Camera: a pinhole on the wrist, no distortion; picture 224 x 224 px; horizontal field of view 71.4 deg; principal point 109.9 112.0 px. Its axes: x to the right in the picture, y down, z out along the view. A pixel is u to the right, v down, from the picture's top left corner.
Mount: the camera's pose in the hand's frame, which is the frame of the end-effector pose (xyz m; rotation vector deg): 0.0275 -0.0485 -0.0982 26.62 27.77 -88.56
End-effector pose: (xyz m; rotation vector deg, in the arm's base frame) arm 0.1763 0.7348 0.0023 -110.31 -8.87 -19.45
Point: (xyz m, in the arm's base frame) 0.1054 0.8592 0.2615
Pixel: 202.6 99.6
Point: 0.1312 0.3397 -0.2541
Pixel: behind the camera
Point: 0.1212 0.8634 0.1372
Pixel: 124.2 78.2
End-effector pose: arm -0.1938 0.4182 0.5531 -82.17 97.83 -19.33
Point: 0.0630 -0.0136 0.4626
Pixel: outside the picture
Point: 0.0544 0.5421 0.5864
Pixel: 68.2 35.2
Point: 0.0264 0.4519 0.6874
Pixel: 135.3 46.3
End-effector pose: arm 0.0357 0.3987 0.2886 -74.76 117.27 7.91
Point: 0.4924 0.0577 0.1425
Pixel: 175.4 177.3
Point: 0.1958 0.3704 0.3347
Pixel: 127.5 43.9
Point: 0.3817 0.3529 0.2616
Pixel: 134.5 85.0
